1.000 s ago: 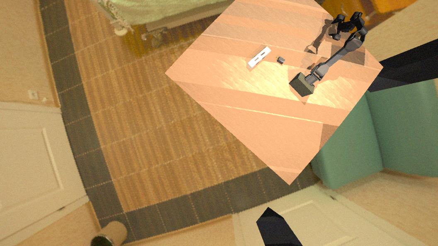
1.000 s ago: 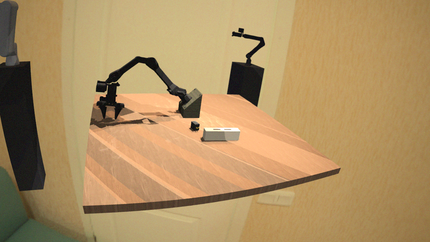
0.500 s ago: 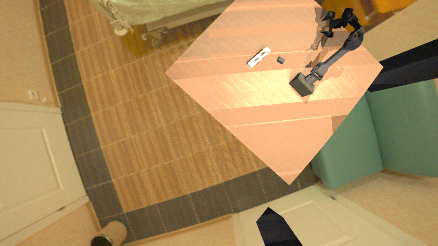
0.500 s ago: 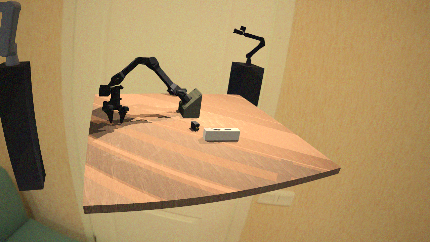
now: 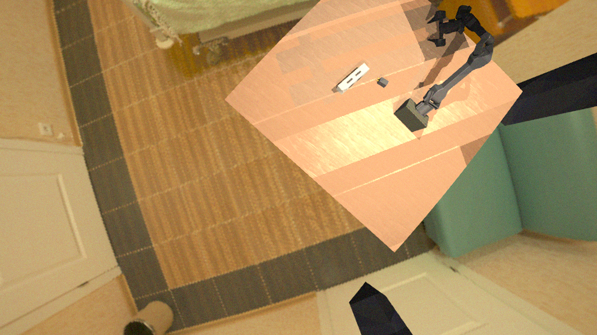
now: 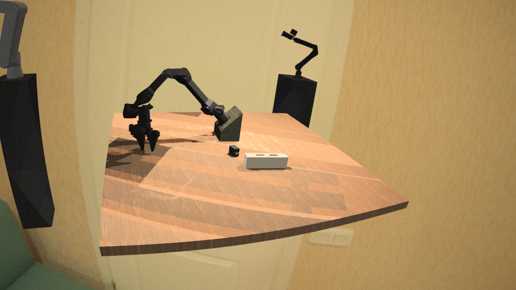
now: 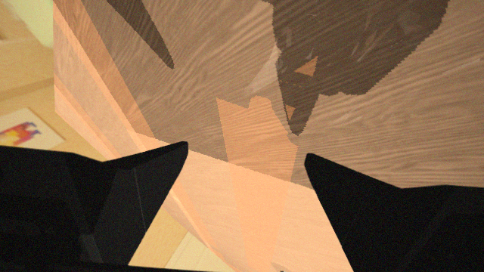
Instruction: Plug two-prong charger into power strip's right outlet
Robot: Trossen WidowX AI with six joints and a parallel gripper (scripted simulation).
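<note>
My gripper tip is 50 mm short of the two-prong charger, 430 mm to the right of it and 10 mm above it.
</note>
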